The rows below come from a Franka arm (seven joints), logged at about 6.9 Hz.
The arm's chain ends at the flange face. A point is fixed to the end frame.
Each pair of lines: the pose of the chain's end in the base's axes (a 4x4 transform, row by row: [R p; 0 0 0 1], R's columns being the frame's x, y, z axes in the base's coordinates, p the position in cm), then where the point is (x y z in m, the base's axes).
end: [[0.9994, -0.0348, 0.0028, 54.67], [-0.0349, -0.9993, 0.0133, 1.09], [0.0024, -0.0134, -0.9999, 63.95], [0, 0, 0, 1]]
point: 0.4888 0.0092 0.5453
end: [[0.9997, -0.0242, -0.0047, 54.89], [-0.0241, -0.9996, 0.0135, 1.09], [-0.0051, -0.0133, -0.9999, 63.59], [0, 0, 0, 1]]
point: 0.4904 0.0086 0.5421
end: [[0.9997, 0.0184, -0.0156, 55.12], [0.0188, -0.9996, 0.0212, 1.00], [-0.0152, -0.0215, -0.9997, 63.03], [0, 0, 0, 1]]
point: 0.4918 0.0059 0.5371
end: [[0.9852, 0.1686, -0.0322, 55.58], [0.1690, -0.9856, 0.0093, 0.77], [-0.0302, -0.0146, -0.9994, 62.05], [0, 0, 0, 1]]
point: 0.4965 -0.0062 0.5282
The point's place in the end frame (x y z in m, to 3 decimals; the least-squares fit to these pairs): -0.058 0.005 0.094
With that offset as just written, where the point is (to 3 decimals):
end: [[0.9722, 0.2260, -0.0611, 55.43], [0.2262, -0.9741, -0.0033, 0.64], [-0.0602, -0.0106, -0.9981, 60.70], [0, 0, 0, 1]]
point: 0.493 -0.012 0.517
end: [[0.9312, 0.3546, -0.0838, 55.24], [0.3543, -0.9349, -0.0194, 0.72], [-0.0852, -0.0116, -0.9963, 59.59], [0, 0, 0, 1]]
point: 0.492 -0.020 0.507
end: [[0.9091, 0.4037, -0.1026, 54.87], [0.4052, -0.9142, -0.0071, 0.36], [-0.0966, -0.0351, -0.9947, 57.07], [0, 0, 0, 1]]
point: 0.488 -0.025 0.483
